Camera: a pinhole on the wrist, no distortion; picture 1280 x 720 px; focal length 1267.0 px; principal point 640.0 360.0 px. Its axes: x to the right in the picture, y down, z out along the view. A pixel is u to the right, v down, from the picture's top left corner.
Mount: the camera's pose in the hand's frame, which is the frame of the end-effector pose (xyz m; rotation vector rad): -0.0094 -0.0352 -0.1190 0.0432 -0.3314 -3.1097
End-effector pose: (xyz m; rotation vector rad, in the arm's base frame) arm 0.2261 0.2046 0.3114 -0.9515 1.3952 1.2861
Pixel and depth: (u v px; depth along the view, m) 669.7 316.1 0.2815
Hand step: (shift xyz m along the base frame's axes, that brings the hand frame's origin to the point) -0.0046 0.1550 0.0366
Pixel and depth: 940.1 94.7 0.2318
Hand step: -0.0284 0.0980 0.0866
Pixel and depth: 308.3 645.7 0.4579
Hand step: 0.0664 0.3508 -0.0918
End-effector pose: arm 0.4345 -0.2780 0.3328 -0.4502 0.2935 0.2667
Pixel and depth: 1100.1 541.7 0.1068
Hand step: -0.0410 -0.0399 0.0173
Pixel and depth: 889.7 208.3 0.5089
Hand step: -0.0773 0.2567 0.3037
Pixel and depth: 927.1 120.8 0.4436
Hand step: -0.0937 0.2327 0.2410
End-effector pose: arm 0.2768 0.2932 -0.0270 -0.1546 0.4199 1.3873
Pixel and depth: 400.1 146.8 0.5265
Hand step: -0.0757 0.2308 0.3424
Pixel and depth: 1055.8 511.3 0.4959
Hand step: 0.0424 -0.0387 0.4136
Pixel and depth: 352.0 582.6 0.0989
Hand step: 0.0279 -0.0025 -0.0248
